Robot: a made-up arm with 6 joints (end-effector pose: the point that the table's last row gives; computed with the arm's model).
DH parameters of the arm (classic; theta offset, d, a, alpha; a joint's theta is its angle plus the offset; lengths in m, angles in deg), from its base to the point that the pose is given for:
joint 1: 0 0.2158 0 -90
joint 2: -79.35 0 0.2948 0
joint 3: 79.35 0 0.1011 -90
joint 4: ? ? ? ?
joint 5: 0 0 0.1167 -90
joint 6: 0 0.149 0 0
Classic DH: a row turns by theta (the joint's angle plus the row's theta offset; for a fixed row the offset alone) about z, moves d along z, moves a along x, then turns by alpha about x.
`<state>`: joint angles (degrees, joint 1 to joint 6).
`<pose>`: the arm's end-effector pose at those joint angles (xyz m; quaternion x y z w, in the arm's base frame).
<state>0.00 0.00 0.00 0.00 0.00 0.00</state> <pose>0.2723 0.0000 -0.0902 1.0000 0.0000 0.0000 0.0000</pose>
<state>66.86 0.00 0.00 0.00 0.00 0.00</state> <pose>0.1070 0.2504 -0.0902 0.8346 0.5509 0.0000 0.0000</pose>
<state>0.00 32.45 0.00 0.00 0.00 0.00</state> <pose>0.0656 0.0000 -0.1885 0.9602 0.0000 -0.2794 0.0000</pose>
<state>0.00 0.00 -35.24 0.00 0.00 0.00</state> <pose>0.5761 0.0000 0.1447 0.9531 0.0000 0.3027 0.0000</pose>
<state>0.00 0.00 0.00 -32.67 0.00 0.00</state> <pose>0.2538 0.0630 -0.0902 0.9596 0.2813 0.0000 0.0000</pose>
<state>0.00 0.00 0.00 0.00 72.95 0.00</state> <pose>0.0473 0.0000 -0.0964 0.8041 0.0000 -0.5945 0.0000</pose>
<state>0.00 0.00 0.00 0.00 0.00 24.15</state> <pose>0.2723 0.0000 -0.0902 0.9779 -0.2092 0.0000 0.0000</pose>
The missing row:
joint 4: 0 0.4467 0 90
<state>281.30 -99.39 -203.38 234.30 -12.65 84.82</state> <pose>-0.0328 0.7712 -0.0975 -0.7824 0.3133 0.2000 0.4996</pose>
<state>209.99 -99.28 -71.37 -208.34 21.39 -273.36</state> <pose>0.1995 0.1449 0.8512 -0.0587 0.1054 -0.7073 0.6965</pose>
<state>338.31 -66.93 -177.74 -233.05 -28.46 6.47</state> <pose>-0.7163 0.1356 0.6058 0.2469 -0.3486 -0.4170 0.8023</pose>
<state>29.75 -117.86 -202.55 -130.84 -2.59 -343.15</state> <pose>-0.6037 -0.2376 -0.3393 -0.2967 -0.8874 0.2507 0.2483</pose>
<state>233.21 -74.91 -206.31 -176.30 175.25 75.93</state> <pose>0.3065 0.4237 0.0588 0.6565 -0.1121 -0.3434 0.6622</pose>
